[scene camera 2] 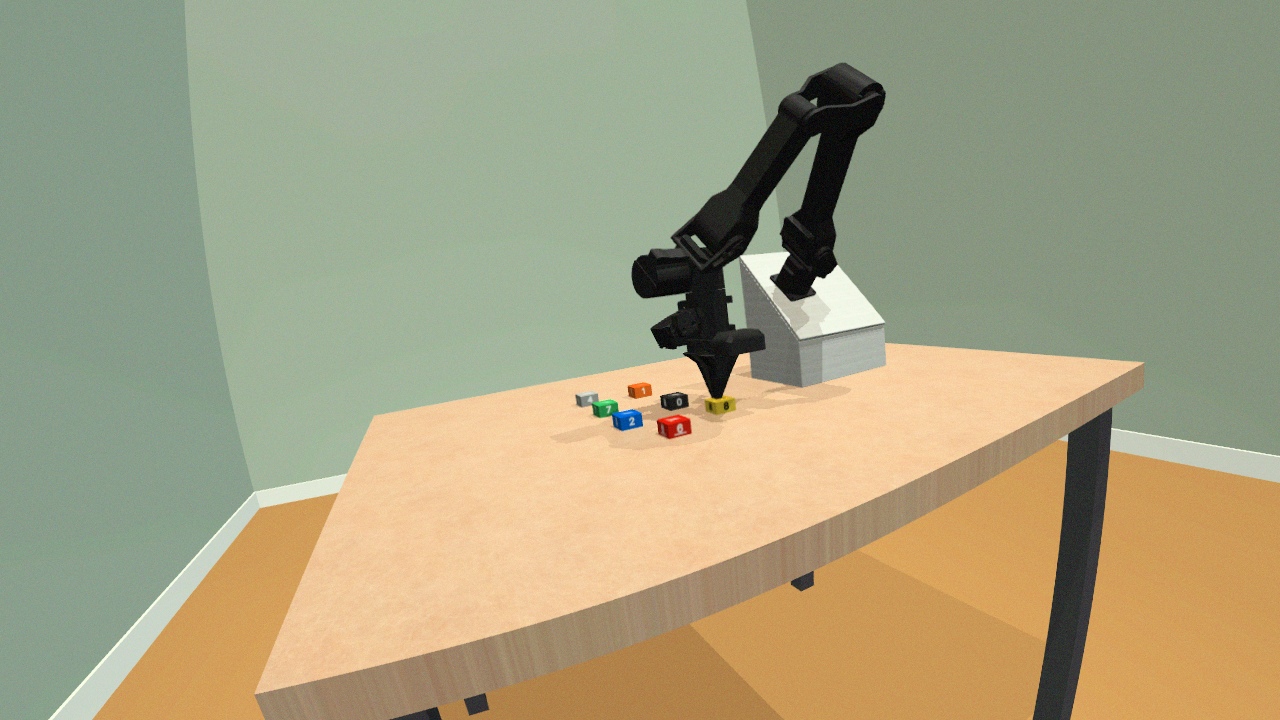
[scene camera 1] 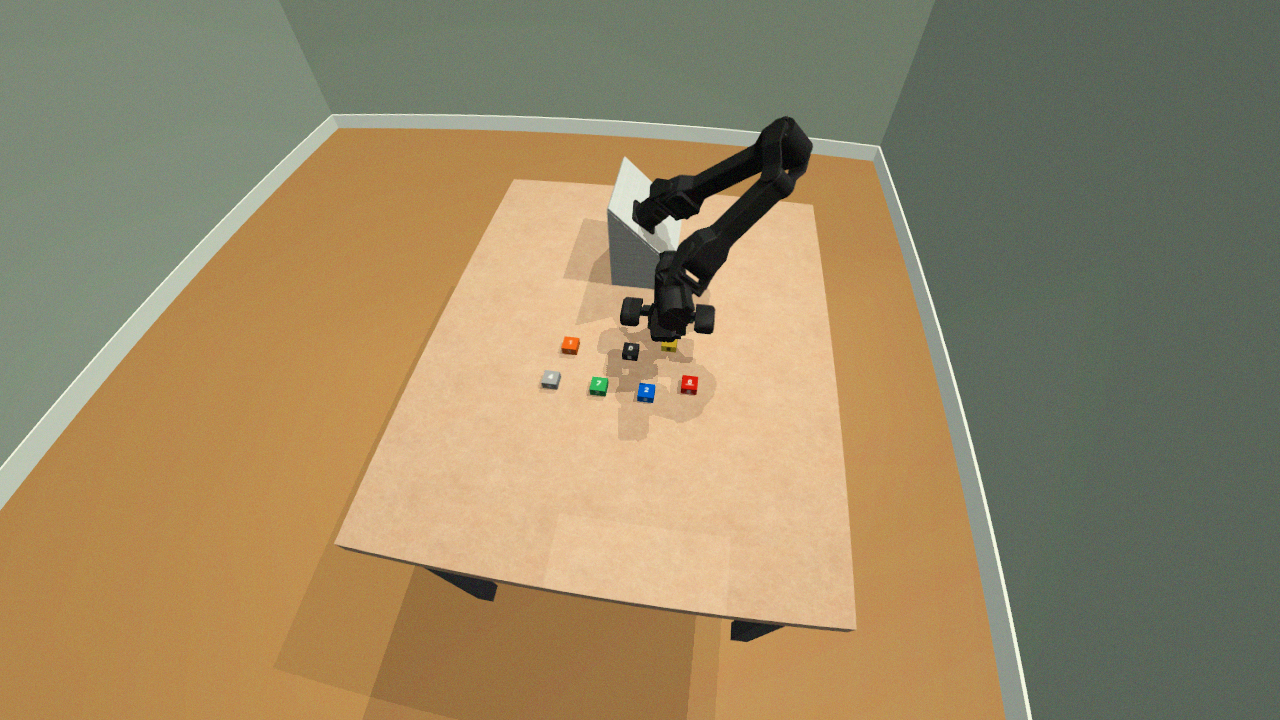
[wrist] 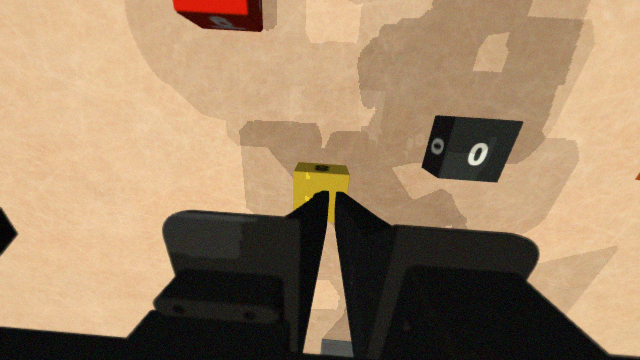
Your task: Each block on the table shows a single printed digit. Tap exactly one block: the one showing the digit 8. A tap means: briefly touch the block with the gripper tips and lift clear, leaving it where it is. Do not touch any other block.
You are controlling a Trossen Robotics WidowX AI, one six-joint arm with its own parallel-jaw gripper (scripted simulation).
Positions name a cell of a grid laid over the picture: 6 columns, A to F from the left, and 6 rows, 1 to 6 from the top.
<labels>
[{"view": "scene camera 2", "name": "my gripper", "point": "D4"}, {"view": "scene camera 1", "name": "my gripper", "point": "D3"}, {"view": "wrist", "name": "my gripper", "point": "D4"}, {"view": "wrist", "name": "yellow block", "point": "C3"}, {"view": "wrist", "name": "black 0 block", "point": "E3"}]
</labels>
